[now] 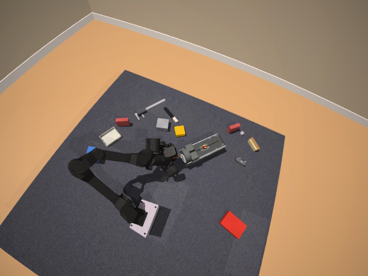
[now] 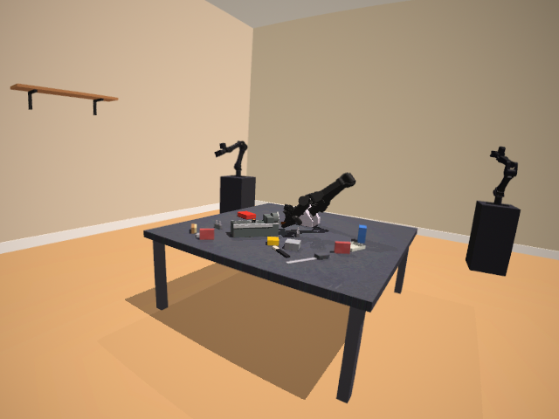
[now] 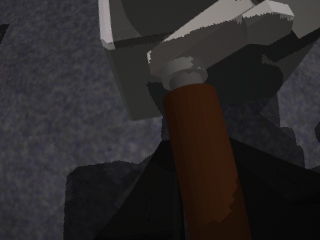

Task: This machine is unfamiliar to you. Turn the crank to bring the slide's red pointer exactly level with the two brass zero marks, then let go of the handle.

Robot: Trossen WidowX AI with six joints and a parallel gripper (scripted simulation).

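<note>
Now: gripper tip 1 cm past the brown crank handle, 1 cm to the right of it and 3 cm below it. Round my gripper tip: grey block: 19 cm ahead, 15 cm to the left, 2 cm below; yellow block: 19 cm ahead, 4 cm to the left, 3 cm below; red pointer: 10 cm ahead, 13 cm to the right, 4 cm above.
</note>
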